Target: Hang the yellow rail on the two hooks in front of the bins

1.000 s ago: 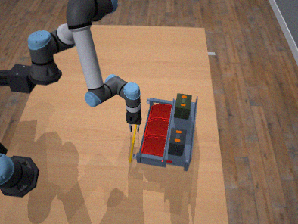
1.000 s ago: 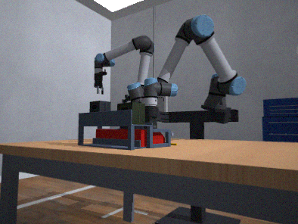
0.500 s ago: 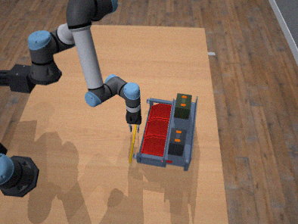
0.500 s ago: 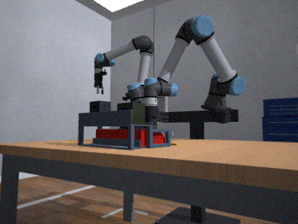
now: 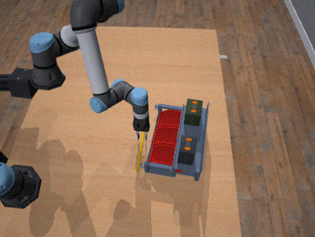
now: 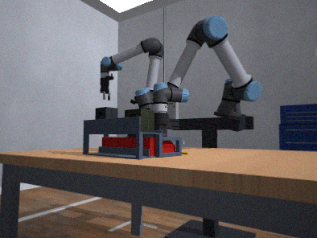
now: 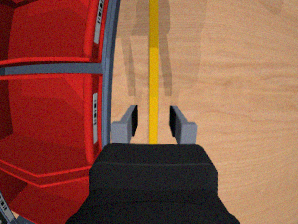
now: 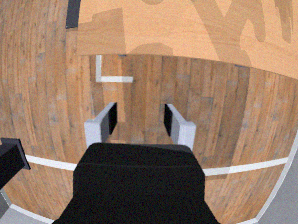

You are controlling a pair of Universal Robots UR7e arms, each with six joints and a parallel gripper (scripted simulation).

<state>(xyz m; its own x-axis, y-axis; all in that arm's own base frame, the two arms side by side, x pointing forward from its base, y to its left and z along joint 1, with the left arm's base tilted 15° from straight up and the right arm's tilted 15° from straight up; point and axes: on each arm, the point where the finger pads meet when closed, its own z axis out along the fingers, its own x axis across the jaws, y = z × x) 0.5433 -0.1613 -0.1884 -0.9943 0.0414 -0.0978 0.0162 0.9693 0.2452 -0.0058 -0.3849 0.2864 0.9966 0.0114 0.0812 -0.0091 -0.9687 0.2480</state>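
Observation:
Right now the yellow rail is 30 mm below my left hand. The rest, counted from my left hand: dark box (210 mm ahead, 160 mm to the right, 130 mm above); grey-blue shelf (170 mm ahead, 30 mm to the right, 30 mm above); green box (270 mm ahead, 70 mm to the left, 120 mm above).

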